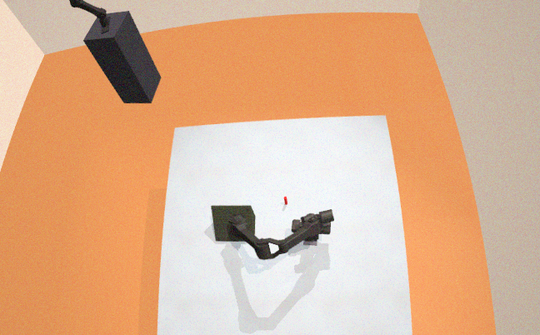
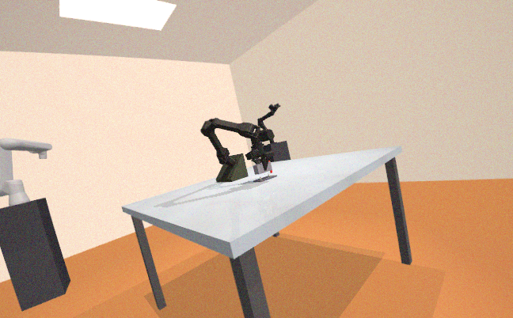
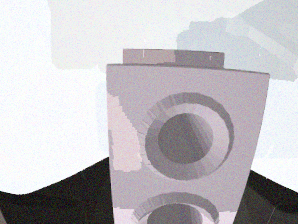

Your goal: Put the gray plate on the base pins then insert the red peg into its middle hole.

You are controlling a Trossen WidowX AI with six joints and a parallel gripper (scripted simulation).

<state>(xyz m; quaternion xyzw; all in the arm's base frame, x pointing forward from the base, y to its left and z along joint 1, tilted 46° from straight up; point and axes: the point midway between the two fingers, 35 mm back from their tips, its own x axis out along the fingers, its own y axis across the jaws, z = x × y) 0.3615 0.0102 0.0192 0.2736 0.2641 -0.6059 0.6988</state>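
My gripper tip is now 4 cm above the base. The rest, counted from my gripper tip: gray plate: 3 cm above; then red peg: 16 cm to the left, 15 cm behind, 1 cm below.
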